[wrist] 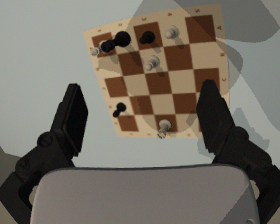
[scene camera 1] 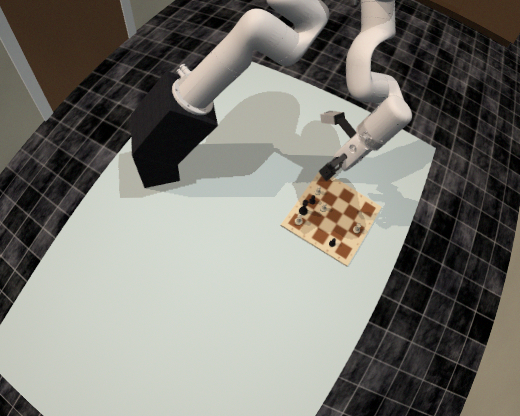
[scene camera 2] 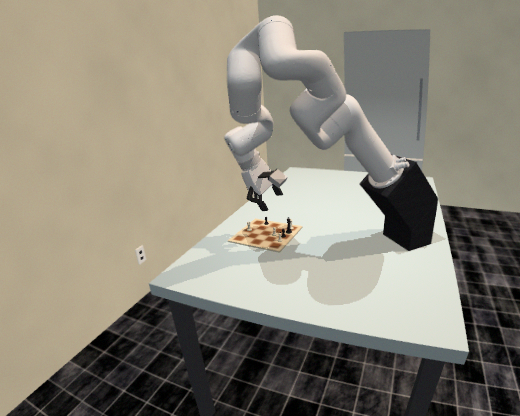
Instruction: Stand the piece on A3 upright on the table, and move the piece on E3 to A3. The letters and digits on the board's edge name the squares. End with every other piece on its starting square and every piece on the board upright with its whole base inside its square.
Scene:
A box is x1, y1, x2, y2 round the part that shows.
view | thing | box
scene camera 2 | my gripper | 241, 159, 286, 210
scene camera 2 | five-by-five chessboard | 228, 219, 301, 251

